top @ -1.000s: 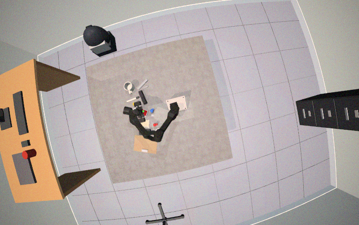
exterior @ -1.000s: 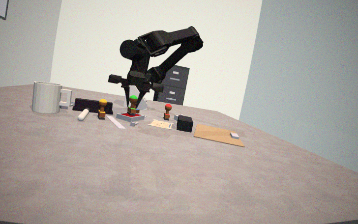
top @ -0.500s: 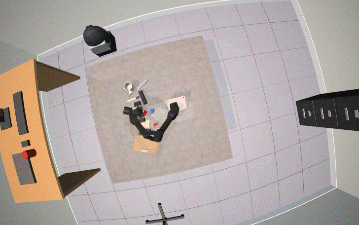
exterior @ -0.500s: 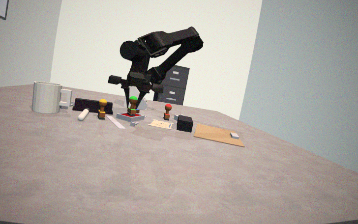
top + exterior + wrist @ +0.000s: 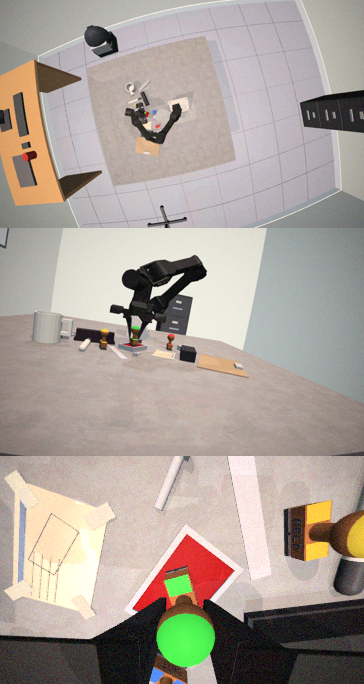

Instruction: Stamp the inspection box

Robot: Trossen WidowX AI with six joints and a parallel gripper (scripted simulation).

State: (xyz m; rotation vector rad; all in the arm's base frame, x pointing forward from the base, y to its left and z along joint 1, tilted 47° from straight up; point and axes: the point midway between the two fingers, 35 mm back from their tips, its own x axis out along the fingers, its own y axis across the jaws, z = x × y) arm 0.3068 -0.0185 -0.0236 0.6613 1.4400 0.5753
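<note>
The green-knobbed stamp lies right at my gripper tip. Also, from my gripper tip: ruler (8 cm ahead, 5 cm to the right, 4 cm below); then red ink pad (3 cm below); then blue-knobbed stamp (9 cm behind, 2 cm to the left, 2 cm below).
</note>
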